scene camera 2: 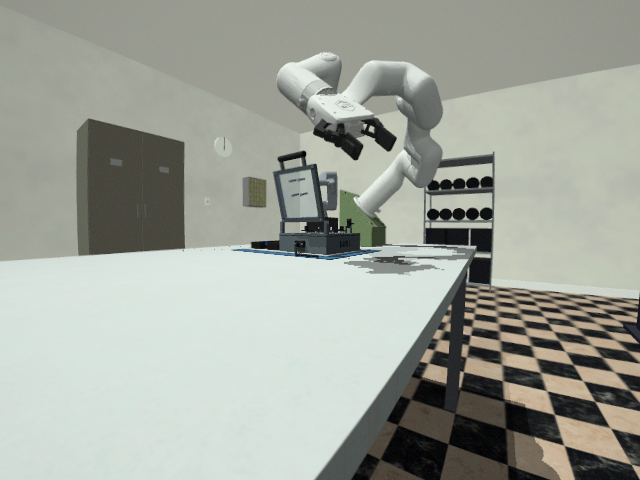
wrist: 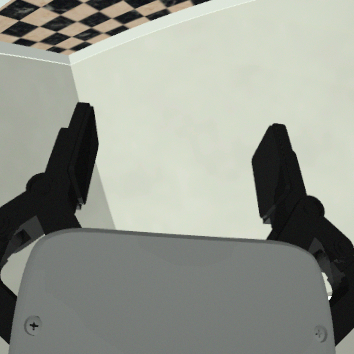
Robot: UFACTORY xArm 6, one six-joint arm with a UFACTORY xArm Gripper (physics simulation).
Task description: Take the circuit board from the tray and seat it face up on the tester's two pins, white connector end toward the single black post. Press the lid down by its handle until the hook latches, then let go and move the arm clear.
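Places are measured from the arm's base along level axes (x ahead, y left, z up), in millimetres.
Where they show: gripper, between the fingertips: (scene camera 2: 377, 149) (wrist: 179, 131); arm's base, origin of its link: (scene camera 2: 363, 208).
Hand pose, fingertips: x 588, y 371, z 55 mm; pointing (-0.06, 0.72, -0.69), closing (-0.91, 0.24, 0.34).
Note:
Things, the pixels of their top centre, and the offset from my fingertips. "pt": a spot on its surface instead. Level surfaces: height alone.
- tester, a spot on its surface: (scene camera 2: 343, 244) pt dx -192, dy -205, dz -190 mm
- black handle, centre of its top: (scene camera 2: 291, 153) dx -65, dy -288, dz +57 mm
- low black tray, a spot on its surface: (scene camera 2: 257, 245) pt dx -103, dy -491, dz -202 mm
- blue-edged mat, height of its surface: dz -219 mm
- pale table, height of its surface: dz -219 mm
My gripper (scene camera 2: 371, 146) (wrist: 179, 131) is open with nothing between its fingers. It hangs in the air, above and to the right of the tester's raised lid in the scene view. The tester (scene camera 2: 343, 244) is a dark grey box. Its framed, clear lid (scene camera 2: 298, 194) stands up, with the black handle (scene camera 2: 292, 156) at its top. Small black parts stand on the tester's top, too small to tell the pins and the post apart. A low black tray (scene camera 2: 257, 245) lies left of the tester. The circuit board cannot be made out. The wrist view shows wall and floor between and beyond the fingers.
The tester stands on a blue-edged mat (scene camera 2: 245, 251) on the pale table (scene camera 2: 206, 335). The arm's green pedestal (scene camera 2: 363, 227) and a grey upright object (scene camera 2: 331, 191) are behind it. A shelf rack (scene camera 2: 492, 206) and a brown cabinet (scene camera 2: 113, 206) stand by the walls.

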